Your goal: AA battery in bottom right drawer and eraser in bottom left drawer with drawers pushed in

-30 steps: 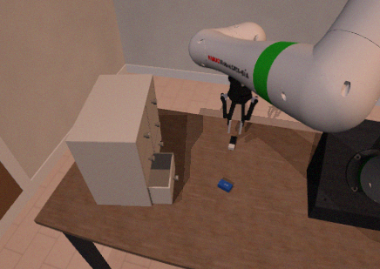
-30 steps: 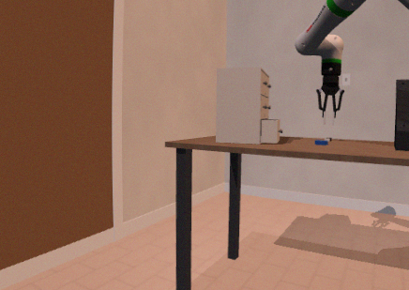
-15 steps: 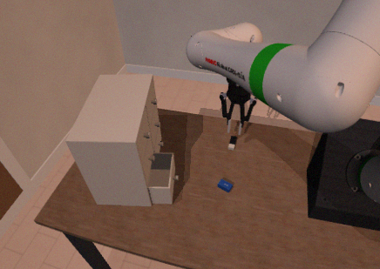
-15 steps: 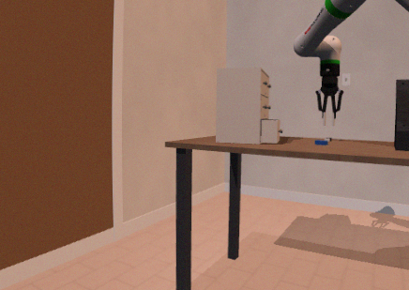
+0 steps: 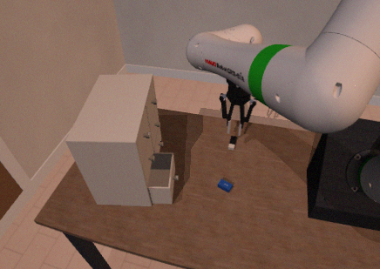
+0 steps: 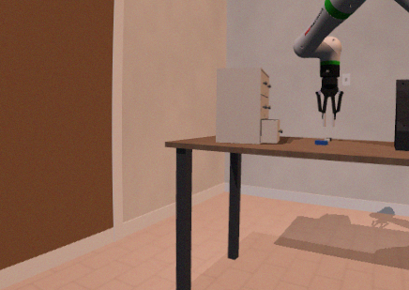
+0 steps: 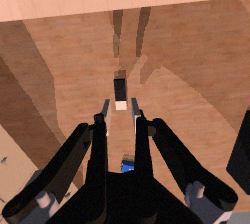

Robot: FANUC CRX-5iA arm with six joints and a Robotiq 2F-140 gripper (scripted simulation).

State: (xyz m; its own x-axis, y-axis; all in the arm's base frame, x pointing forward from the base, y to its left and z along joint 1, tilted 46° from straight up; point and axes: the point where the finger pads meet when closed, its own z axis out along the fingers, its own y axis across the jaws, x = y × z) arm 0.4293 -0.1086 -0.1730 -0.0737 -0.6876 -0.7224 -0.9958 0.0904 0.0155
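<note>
My gripper is now 9 cm above the eraser and 1 cm to the right of it. Round my hand: orange AA battery 35 cm ahead, 14 cm to the left, 8 cm below; then blue AA battery 21 cm to the left, 9 cm below, 1 cm ahead.
</note>
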